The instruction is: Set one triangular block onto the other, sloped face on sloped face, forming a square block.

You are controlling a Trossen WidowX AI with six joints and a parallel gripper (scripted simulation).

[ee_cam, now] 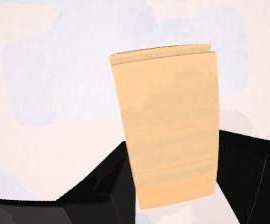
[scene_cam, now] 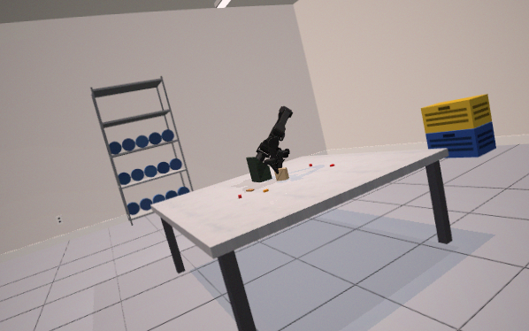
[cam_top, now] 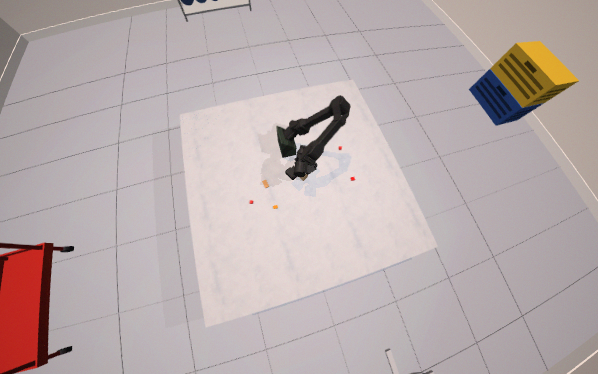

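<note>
Right now the triangular block is 10 mm above my gripper tip.
</note>
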